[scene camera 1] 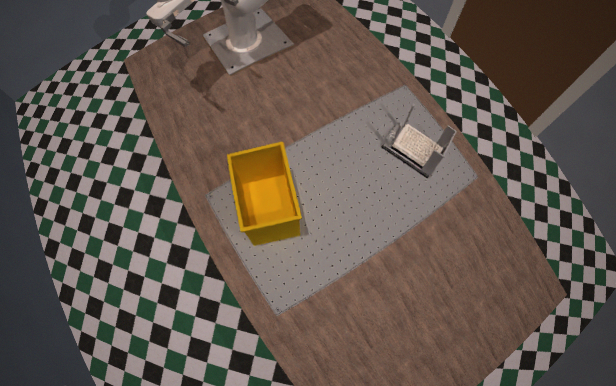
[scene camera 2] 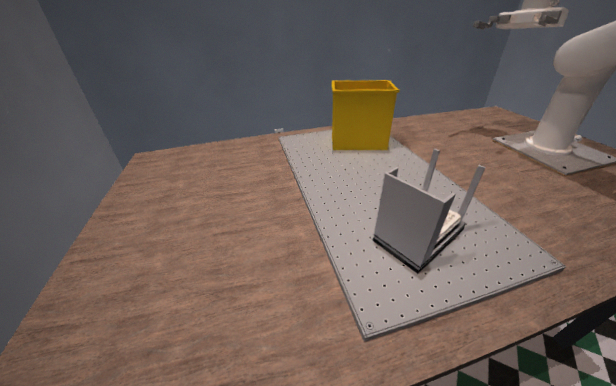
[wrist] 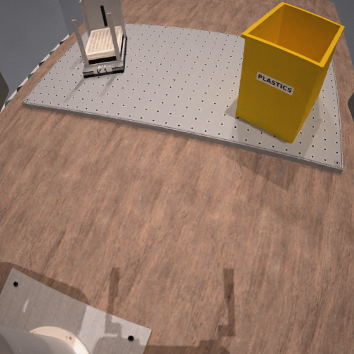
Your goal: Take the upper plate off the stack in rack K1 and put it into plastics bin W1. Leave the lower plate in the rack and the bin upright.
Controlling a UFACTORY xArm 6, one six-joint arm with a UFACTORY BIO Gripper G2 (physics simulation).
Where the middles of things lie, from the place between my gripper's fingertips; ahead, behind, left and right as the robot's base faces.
Right now the yellow plastics bin W1 [scene camera 1: 266,203] is 380 mm ahead of my hand, 240 mm below it and 20 mm to the right of it. From my hand the other things lie so: pale plate [scene camera 1: 411,142] 420 mm to the left, 390 mm ahead, 290 mm below.
